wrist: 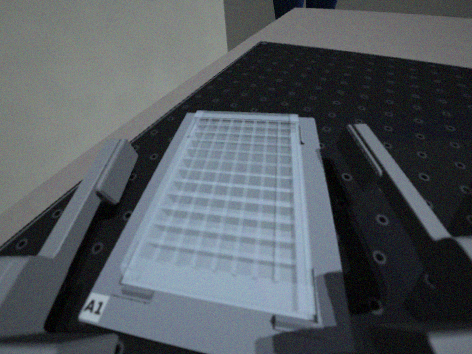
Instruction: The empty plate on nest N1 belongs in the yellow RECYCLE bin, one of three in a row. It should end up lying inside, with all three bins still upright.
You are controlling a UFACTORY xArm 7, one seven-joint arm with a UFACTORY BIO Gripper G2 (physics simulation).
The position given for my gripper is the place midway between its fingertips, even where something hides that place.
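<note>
There is my gripper [234, 139], and in the same view I see a plate [228, 224].
</note>
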